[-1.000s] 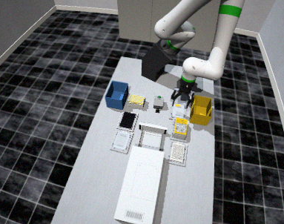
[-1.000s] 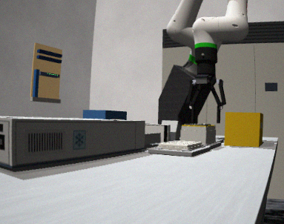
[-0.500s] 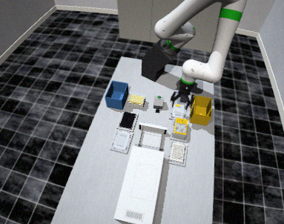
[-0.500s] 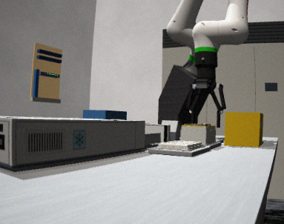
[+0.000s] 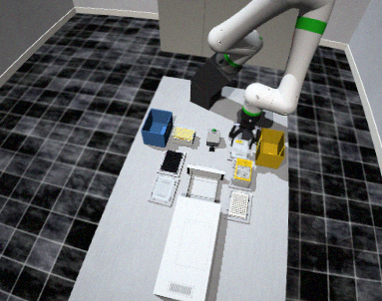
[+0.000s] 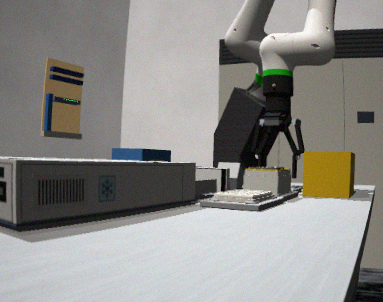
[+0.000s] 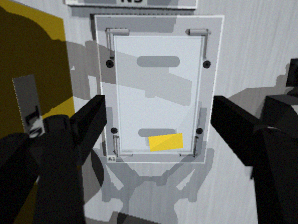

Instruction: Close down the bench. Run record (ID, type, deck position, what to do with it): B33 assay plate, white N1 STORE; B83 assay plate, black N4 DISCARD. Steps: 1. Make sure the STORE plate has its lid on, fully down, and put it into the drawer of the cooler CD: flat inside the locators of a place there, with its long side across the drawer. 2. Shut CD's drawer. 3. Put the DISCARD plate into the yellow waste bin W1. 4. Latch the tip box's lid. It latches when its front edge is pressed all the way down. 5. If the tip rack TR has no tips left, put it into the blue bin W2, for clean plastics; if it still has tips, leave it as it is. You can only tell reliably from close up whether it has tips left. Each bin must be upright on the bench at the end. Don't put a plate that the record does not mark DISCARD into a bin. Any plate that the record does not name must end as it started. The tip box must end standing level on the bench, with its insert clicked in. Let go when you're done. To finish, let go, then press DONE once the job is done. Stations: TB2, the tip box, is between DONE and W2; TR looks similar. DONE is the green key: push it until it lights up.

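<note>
Now: the clear plate lid 50 mm below my hand. Round my hand: green done key: 170 mm to the right, 50 mm behind; yellow-topped tip holder: 160 mm ahead, 30 mm to the left, 10 mm below; yellow bin W1: 160 mm to the left, 30 mm below, 20 mm behind.
</note>
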